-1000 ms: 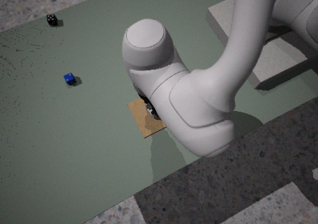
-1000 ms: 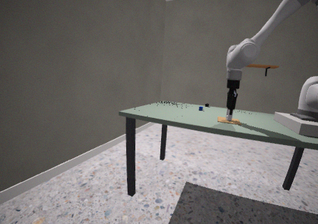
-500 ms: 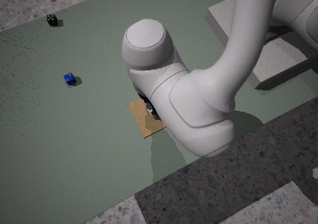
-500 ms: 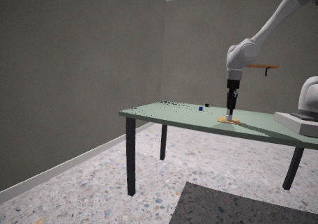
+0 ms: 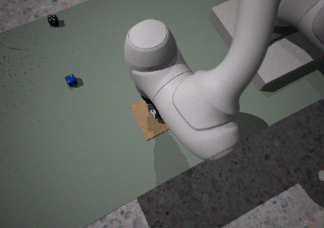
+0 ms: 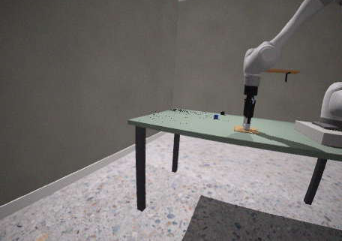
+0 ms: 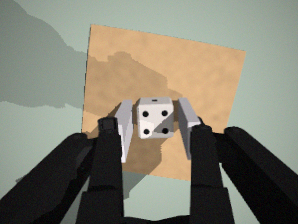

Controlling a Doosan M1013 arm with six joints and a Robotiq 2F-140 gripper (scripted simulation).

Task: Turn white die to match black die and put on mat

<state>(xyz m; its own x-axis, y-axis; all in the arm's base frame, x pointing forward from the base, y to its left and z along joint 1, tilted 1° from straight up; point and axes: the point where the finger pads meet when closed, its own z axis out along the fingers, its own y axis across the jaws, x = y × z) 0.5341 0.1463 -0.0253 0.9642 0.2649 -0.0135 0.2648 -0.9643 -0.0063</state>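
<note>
My hand is 20 mm above the white die. Round my hand: brown mat (40 mm below); then blue die (240 mm to the right, 230 mm ahead, 30 mm below); then black die (510 mm to the right, 210 mm ahead, 30 mm below).
</note>
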